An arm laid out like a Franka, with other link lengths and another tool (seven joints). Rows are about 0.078 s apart.
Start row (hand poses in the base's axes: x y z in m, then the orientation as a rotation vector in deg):
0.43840 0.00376 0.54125 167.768 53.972 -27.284
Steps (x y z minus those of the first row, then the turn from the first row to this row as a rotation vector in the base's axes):
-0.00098 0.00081 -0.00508 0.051 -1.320 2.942
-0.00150 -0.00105 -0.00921 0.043 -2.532 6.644
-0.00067 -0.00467 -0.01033 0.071 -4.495 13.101
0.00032 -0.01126 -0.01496 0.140 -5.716 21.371
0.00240 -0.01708 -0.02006 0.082 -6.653 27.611
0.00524 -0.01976 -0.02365 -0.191 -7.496 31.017
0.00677 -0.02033 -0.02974 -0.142 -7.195 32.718
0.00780 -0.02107 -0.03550 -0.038 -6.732 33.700
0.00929 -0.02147 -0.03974 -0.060 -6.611 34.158
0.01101 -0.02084 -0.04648 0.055 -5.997 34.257
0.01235 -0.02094 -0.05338 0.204 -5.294 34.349
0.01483 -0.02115 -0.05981 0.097 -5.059 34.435
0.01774 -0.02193 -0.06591 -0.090 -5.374 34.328
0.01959 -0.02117 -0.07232 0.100 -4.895 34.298
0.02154 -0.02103 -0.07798 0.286 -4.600 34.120
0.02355 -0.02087 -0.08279 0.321 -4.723 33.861
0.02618 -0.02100 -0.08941 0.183 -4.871 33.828
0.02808 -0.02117 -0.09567 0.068 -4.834 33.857
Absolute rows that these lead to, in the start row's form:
0.43742 0.00457 0.53617 165.904 57.985 -25.140
0.43690 0.00271 0.53204 163.369 62.944 -23.137
0.43773 -0.00091 0.53092 158.620 71.351 -19.836
0.43872 -0.00750 0.52629 152.023 81.826 -17.458
0.44080 -0.01332 0.52119 146.520 89.268 -15.639
0.44364 -0.01600 0.51760 143.168 92.953 -14.251
0.44517 -0.01657 0.51151 141.648 95.023 -14.515
0.44620 -0.01731 0.50575 140.831 96.319 -15.048
0.44769 -0.01771 0.50151 140.390 96.853 -15.187
0.44941 -0.01708 0.49477 140.415 97.170 -16.010
0.45075 -0.01718 0.48787 140.471 97.520 -16.949
0.45323 -0.01739 0.48144 140.326 97.591 -17.316
0.45614 -0.01817 0.47534 140.281 97.276 -16.945
0.45799 -0.01741 0.46893 140.467 97.469 -17.562
0.45994 -0.01727 0.46327 140.781 97.452 -17.933
0.46195 -0.01711 0.45846 141.047 97.155 -17.769
0.46458 -0.01724 0.45184 140.975 96.992 -17.611
0.46648 -0.01741 0.44558 140.868 96.952 -17.703

